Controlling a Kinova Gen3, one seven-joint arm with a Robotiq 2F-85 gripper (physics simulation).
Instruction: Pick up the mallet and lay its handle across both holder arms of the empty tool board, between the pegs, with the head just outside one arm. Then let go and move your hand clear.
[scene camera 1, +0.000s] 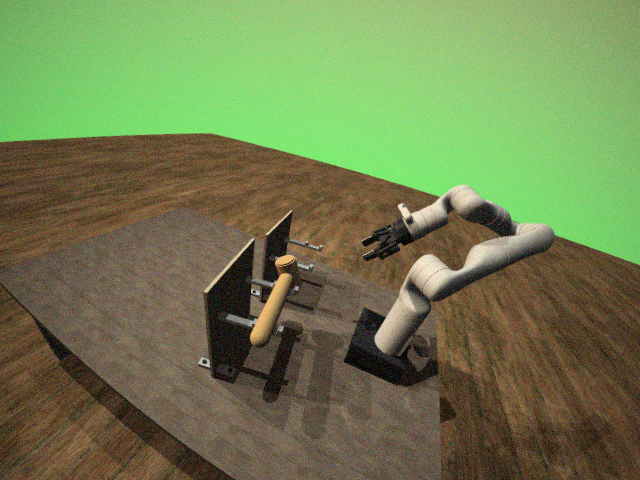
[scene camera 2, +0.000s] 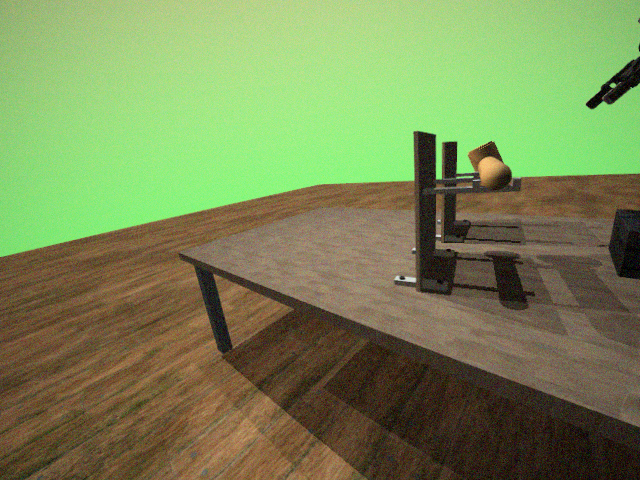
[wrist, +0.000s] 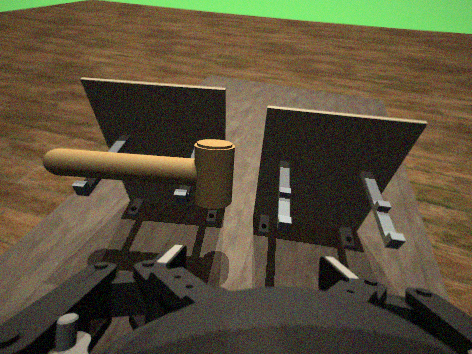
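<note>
The mallet (scene camera 1: 272, 310) (scene camera 2: 494, 173) (wrist: 125, 165), pale wood, lies with its handle across both arms of the occupied tool board (scene camera 1: 227, 310) (scene camera 2: 425, 217) (wrist: 160, 115). Its head (scene camera 1: 286, 264) (scene camera 2: 484, 154) (wrist: 214, 175) is just outside the arm nearer the empty tool board (scene camera 1: 276, 248) (scene camera 2: 449, 180) (wrist: 325, 155). That empty board has two grey holder arms (wrist: 285, 177) (wrist: 371, 187), each with a middle peg and a raised end. My gripper (scene camera 1: 367, 248) (scene camera 2: 600, 102) (wrist: 251, 266) is open and empty, above and in front of the boards, apart from the mallet.
Both boards stand upright side by side on the table (scene camera 1: 129, 268) (scene camera 2: 310, 248) (wrist: 310, 97), their arms pointing towards the robot's dark base (scene camera 1: 361, 351) (scene camera 2: 628, 242). A narrow gap separates the boards, and the mallet head stands in front of it in the wrist view.
</note>
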